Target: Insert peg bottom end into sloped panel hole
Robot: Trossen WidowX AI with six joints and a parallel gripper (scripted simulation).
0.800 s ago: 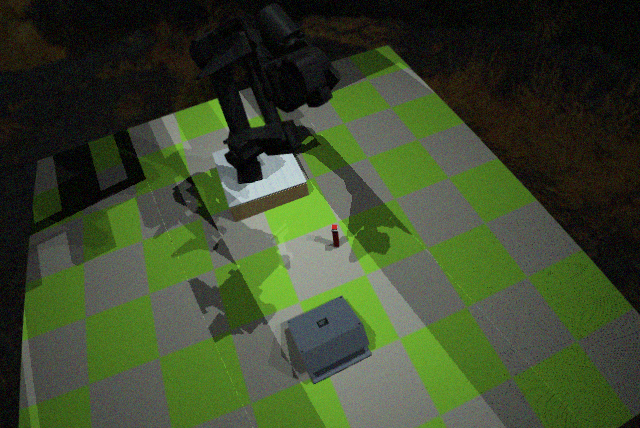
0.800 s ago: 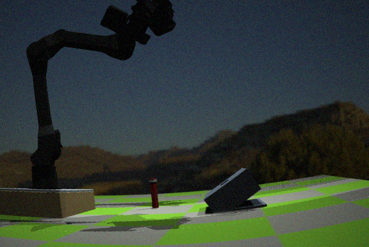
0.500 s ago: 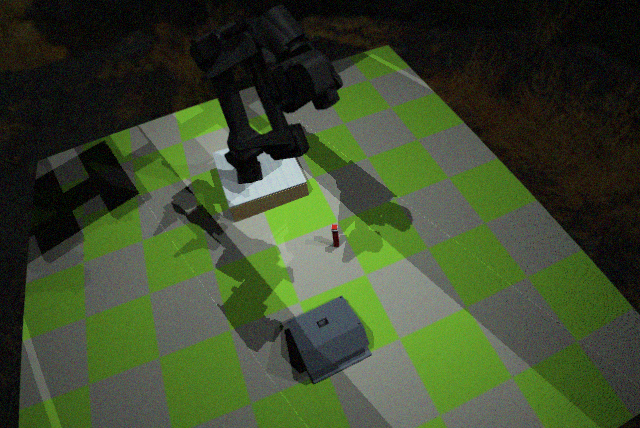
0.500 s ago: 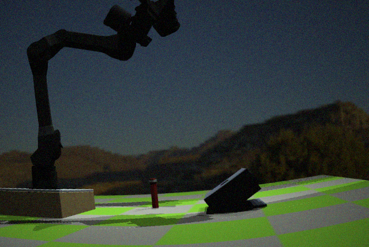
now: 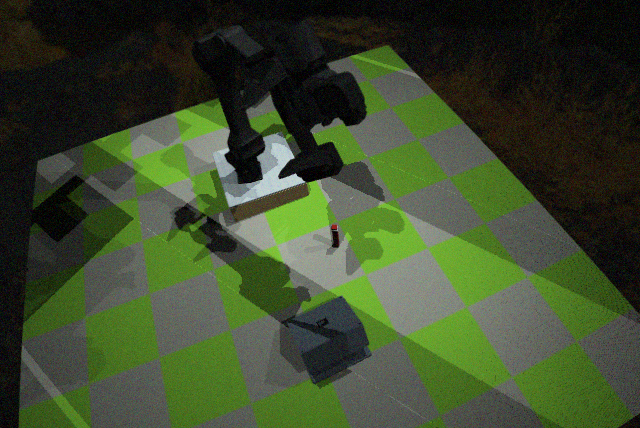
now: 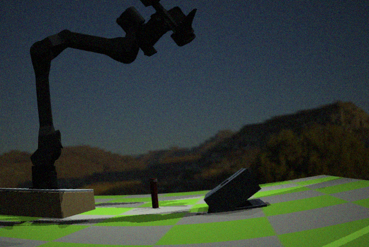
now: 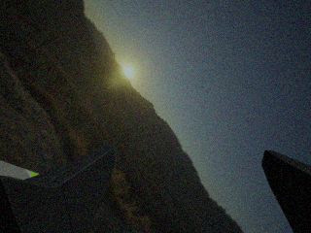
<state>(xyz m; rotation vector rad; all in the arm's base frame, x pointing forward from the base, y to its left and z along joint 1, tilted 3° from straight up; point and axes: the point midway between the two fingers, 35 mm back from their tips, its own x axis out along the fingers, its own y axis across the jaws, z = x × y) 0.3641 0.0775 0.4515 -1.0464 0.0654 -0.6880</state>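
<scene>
The red peg is 46 cm below my gripper tip, 16 cm behind it and 9 cm to the left of it. From my gripper tip the other things lie so: sloped panel (48 cm below, 6 cm ahead, 2 cm to the left).
</scene>
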